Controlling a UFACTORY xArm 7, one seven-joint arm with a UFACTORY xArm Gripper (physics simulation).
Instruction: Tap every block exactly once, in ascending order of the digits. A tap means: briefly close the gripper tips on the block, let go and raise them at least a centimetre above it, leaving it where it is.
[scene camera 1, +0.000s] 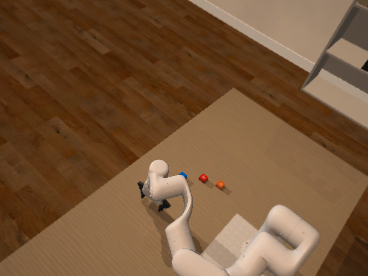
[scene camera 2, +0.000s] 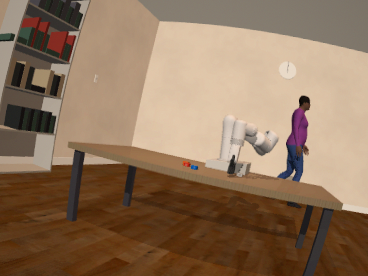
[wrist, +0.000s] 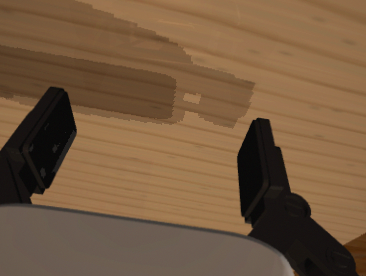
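Note:
A blue block (scene camera 1: 183, 175) (scene camera 2: 194, 167) lies on the table, partly hidden by the arm in scene camera 1. A red block (scene camera 1: 203, 178) (scene camera 2: 186, 164) lies beside it, and an orange block (scene camera 1: 220, 184) lies beyond the red one. Their digits cannot be read. My gripper (scene camera 1: 152, 198) (scene camera 2: 232, 166) (wrist: 159, 123) is open, with nothing between its fingers. It hangs above the table, to the left of the blue block in scene camera 1. No block shows in the wrist view, where wood grain and a shadow lie beyond the fingers.
The wooden table (scene camera 1: 280, 145) (scene camera 2: 135, 156) carries the pale robot base plate (scene camera 1: 232, 230) (scene camera 2: 215, 164). The table's far edge runs behind my gripper in scene camera 1. A shelf unit (scene camera 1: 345, 52) (scene camera 2: 44, 155) stands away from the table. A person (scene camera 2: 298, 125) stands behind it.

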